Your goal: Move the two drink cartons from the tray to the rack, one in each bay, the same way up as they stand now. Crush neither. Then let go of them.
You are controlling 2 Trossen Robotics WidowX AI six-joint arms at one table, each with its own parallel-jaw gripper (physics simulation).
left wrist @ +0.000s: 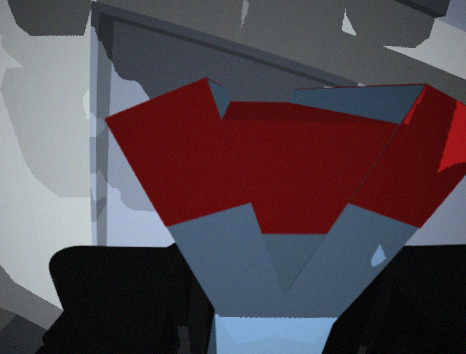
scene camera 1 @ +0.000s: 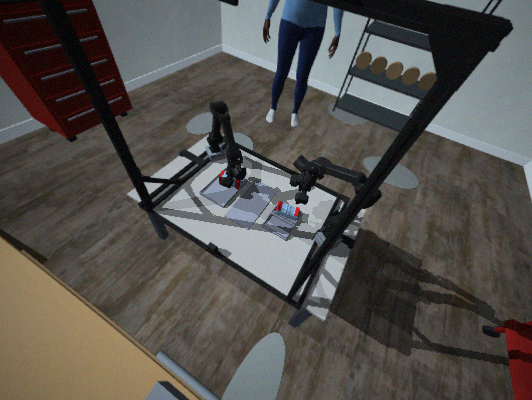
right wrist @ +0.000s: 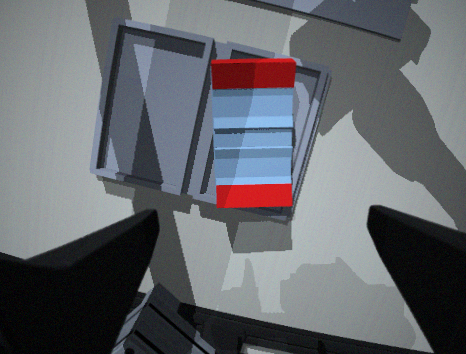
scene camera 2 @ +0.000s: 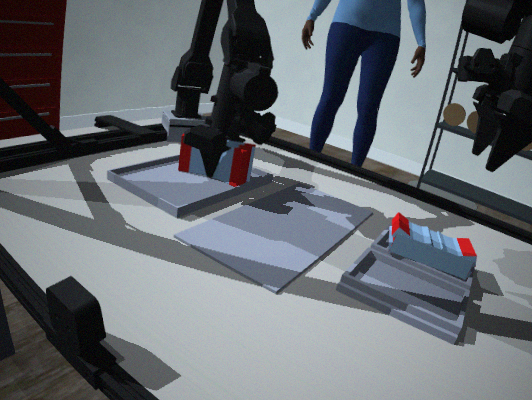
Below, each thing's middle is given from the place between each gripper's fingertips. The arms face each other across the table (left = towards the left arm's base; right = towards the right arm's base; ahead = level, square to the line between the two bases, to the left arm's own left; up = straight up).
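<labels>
Counting from my right hand, I find the flat grey mat (scene camera 2: 271, 241) 17 cm below, 22 cm to the left and 10 cm behind. The grey tray (scene camera 2: 158, 182) is also 17 cm below my right hand, and it is 42 cm to the left of that hand and 15 cm behind it.
As for the flat grey mat and my left gripper, the gripper is 20 cm to the left of the mat. The grey tray is 4 cm behind my left hand.
</labels>
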